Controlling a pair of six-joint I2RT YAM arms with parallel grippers.
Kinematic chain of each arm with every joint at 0, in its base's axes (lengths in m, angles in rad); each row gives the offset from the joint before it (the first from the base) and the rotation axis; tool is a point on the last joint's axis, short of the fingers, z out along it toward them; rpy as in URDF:
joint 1: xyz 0 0 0.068 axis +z
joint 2: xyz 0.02 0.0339 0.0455 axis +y
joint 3: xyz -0.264 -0.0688 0 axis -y
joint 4: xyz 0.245 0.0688 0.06 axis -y
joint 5: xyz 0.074 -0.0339 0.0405 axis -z
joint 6: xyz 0.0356 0 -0.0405 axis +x
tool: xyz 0 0 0 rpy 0 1.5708 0
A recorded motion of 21 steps. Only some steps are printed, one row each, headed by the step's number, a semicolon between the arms.
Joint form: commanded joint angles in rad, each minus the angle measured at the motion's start. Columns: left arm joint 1, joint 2, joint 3, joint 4, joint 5, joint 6; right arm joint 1, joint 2, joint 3, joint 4, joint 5, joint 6.
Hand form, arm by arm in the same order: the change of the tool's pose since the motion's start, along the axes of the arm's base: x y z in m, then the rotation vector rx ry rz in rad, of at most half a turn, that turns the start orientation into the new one. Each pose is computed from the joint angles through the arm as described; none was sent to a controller.
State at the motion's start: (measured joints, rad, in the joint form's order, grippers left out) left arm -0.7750 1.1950 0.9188 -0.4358 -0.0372 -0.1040; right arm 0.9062 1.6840 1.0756 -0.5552 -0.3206 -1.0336
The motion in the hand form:
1: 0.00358 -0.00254 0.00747 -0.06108 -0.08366 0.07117; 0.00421 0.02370 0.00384 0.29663 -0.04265 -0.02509
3: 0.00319 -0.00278 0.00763 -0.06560 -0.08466 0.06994; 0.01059 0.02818 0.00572 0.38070 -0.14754 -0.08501
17: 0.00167 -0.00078 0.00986 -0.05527 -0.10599 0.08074; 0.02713 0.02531 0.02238 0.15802 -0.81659 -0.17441
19: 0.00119 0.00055 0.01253 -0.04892 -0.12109 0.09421; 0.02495 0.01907 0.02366 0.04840 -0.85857 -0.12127
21: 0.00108 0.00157 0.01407 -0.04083 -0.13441 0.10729; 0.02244 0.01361 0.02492 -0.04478 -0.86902 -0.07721
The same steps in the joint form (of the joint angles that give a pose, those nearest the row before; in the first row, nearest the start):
1: -0.0070 -0.0092 -0.0106 0.1013 -0.0710 -0.0361; 0.0230 0.0027 -0.0603 0.3709 -0.0983 0.1267
3: -0.0085 -0.0106 -0.0122 0.1052 -0.0698 -0.0380; 0.0226 0.0030 -0.0947 0.5440 -0.0289 0.1621
17: -0.0104 -0.0230 -0.0140 0.1030 -0.0937 -0.0277; 0.0372 -0.0176 -0.1108 0.7202 0.5497 -0.2045
19: -0.0109 -0.0298 -0.0099 0.0985 -0.1140 -0.0238; 0.0368 -0.0383 -0.1067 0.6398 0.6009 -0.2912
21: -0.0111 -0.0338 -0.0078 0.0964 -0.1338 -0.0196; 0.0370 -0.0552 -0.0967 0.5509 0.6373 -0.3454

